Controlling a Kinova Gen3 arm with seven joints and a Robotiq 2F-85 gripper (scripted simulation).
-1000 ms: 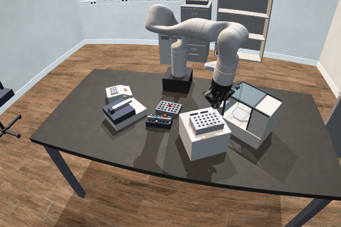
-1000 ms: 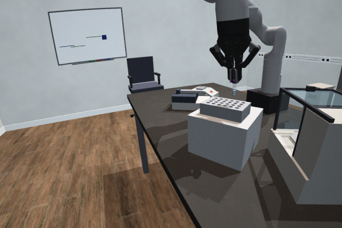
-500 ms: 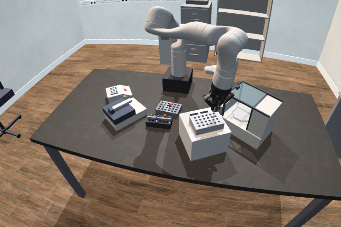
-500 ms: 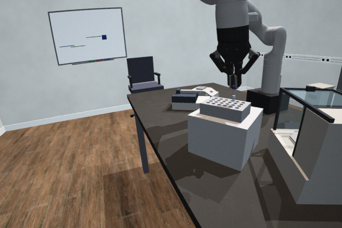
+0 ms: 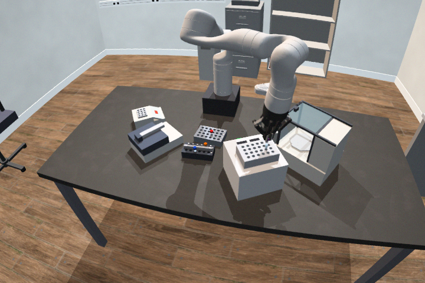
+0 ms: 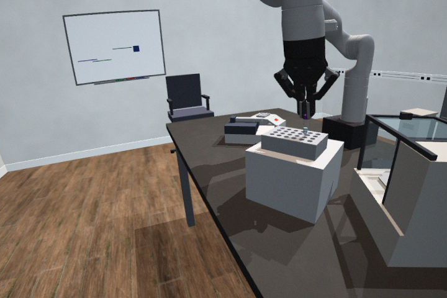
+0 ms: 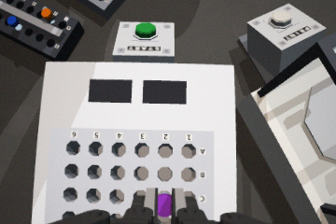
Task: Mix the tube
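Now: the grey bored block 3 cm to the right of my hand and 8 cm below it. From my hand the other things lie so: green start key (15 cm behind, 12 cm to the right, 16 cm below); dark magnet block MG (9 cm behind, 28 cm to the right, 21 cm below); red-capped tube (20 cm behind, 25 cm to the right, 20 cm below).
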